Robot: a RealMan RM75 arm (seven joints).
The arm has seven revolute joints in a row. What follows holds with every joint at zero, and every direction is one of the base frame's.
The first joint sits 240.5 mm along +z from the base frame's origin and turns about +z.
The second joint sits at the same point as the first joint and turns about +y.
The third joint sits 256 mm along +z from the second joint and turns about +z.
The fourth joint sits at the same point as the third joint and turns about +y.
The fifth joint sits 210 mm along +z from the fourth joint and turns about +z.
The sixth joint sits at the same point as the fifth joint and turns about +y.
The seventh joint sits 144 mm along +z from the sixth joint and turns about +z.
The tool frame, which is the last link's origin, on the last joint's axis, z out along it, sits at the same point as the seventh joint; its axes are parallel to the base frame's.
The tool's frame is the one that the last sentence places.
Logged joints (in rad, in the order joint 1, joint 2, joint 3, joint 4, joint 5, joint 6, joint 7), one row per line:
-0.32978, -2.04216, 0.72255, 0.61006, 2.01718, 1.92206, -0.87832
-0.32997, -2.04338, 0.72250, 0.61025, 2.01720, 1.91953, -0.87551
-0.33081, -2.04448, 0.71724, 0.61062, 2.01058, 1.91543, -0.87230
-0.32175, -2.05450, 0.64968, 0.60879, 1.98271, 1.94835, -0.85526
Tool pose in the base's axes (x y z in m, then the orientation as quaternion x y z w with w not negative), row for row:
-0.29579, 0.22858, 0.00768, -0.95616, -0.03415, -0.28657, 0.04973
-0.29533, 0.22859, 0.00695, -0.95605, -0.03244, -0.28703, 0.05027
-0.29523, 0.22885, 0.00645, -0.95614, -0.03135, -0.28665, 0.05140
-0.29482, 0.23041, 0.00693, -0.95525, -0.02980, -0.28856, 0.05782
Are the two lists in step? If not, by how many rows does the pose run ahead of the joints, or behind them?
The pose runs 1 row behind the joints: the pose in row i belongs to the joints in row i - 1.
